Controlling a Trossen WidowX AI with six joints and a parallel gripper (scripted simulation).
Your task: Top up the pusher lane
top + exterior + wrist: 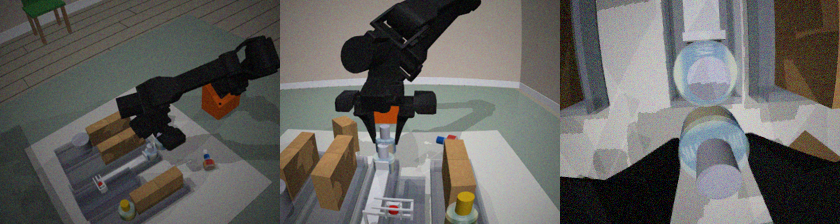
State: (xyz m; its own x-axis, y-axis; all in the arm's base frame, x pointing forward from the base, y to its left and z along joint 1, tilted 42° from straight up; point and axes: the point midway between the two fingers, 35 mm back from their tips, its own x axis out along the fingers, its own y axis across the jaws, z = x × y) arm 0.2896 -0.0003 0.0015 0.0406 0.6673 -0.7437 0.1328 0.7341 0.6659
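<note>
My gripper tip is now 100 mm to the left of the brown box, 70 mm past it and 10 mm above it. Also, from my gripper tip: red mark (230 mm ahead, 20 mm above, 10 mm to the left); grey can (200 mm to the right, 180 mm ahead, 20 mm below); sprung lane (190 mm ahead, 30 mm below).
</note>
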